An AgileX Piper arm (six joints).
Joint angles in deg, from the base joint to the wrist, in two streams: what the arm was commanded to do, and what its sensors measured. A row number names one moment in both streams.
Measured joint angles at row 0: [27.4 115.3 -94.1 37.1 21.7 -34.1]
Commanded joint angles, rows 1 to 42: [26.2 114.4 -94.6 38.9 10.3 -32.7]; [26.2 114.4 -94.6 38.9 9.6 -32.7]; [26.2 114.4 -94.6 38.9 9.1 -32.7]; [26.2 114.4 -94.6 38.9 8.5 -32.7]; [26.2 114.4 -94.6 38.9 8.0 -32.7]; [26.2 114.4 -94.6 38.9 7.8 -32.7]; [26.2 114.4 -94.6 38.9 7.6 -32.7]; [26.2 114.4 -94.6 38.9 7.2 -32.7]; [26.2 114.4 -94.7 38.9 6.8 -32.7]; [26.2 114.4 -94.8 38.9 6.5 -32.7]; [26.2 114.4 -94.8 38.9 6.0 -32.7]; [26.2 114.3 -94.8 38.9 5.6 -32.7]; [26.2 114.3 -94.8 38.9 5.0 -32.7]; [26.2 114.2 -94.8 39.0 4.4 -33.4]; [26.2 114.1 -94.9 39.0 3.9 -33.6]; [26.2 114.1 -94.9 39.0 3.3 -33.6]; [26.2 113.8 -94.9 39.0 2.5 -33.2]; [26.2 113.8 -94.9 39.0 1.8 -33.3]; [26.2 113.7 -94.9 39.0 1.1 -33.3]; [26.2 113.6 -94.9 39.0 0.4 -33.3]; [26.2 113.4 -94.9 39.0 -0.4 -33.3]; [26.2 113.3 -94.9 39.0 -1.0 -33.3]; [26.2 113.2 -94.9 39.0 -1.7 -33.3]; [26.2 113.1 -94.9 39.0 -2.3 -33.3]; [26.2 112.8 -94.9 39.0 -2.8 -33.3]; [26.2 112.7 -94.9 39.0 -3.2 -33.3]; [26.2 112.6 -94.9 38.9 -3.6 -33.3]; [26.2 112.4 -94.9 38.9 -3.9 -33.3]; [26.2 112.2 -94.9 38.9 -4.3 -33.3]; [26.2 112.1 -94.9 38.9 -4.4 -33.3]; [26.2 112.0 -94.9 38.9 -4.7 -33.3]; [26.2 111.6 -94.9 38.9 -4.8 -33.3]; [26.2 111.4 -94.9 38.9 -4.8 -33.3]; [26.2 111.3 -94.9 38.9 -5.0 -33.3]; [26.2 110.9 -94.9 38.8 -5.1 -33.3]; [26.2 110.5 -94.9 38.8 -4.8 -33.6]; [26.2 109.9 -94.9 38.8 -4.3 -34.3]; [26.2 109.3 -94.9 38.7 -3.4 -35.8]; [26.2 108.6 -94.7 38.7 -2.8 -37.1]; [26.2 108.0 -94.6 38.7 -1.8 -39.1]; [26.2 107.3 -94.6 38.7 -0.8 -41.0]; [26.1 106.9 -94.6 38.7 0.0 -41.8]
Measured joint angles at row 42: [28.5 112.8 -92.3 35.7 16.0 -39.0]
